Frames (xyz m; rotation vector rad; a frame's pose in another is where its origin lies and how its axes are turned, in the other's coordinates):
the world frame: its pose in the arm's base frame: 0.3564 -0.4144 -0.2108 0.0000 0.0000 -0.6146
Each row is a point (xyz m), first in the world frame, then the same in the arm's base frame.
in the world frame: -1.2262 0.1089 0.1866
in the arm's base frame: -0.5826 0.3816 -0.0242
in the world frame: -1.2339 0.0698 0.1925
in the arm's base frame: -0.6115 0.3541 -0.0183
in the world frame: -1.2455 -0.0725 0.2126
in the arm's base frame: -0.7030 0.2446 0.0018
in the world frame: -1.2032 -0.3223 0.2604
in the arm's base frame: -0.8125 0.0161 0.0496
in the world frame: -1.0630 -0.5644 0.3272
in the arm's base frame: -0.8375 -0.2626 0.1164
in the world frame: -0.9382 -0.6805 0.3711
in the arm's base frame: -0.8025 -0.4294 0.1603
